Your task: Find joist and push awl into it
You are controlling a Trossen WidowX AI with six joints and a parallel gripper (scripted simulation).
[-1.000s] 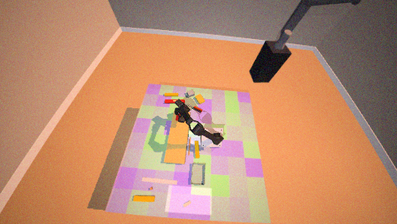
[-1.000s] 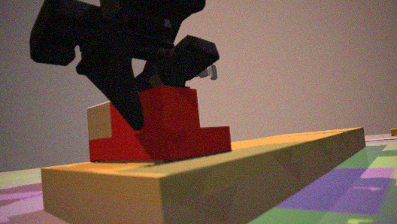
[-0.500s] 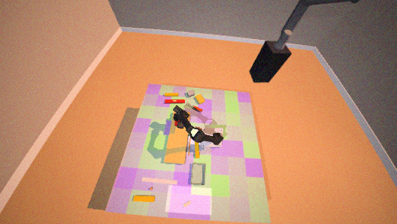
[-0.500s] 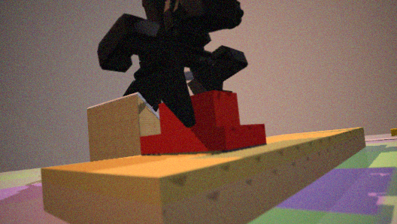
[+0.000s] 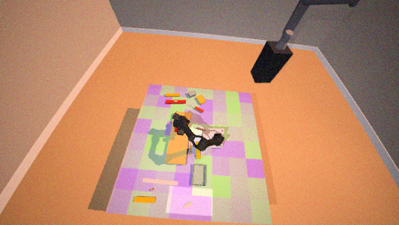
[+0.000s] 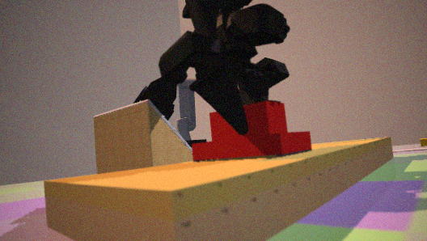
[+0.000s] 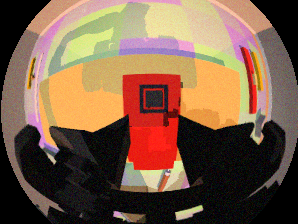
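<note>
My gripper tip is now 420 mm to the right of the grey tray, 160 mm past it and 50 mm above it. The rest, counted from my gripper tip: red stud finder: 20 mm above; then red level: 350 mm to the right, 50 mm below, 50 mm ahead; then awl: 170 mm behind, 60 mm below, 10 mm to the right.
</note>
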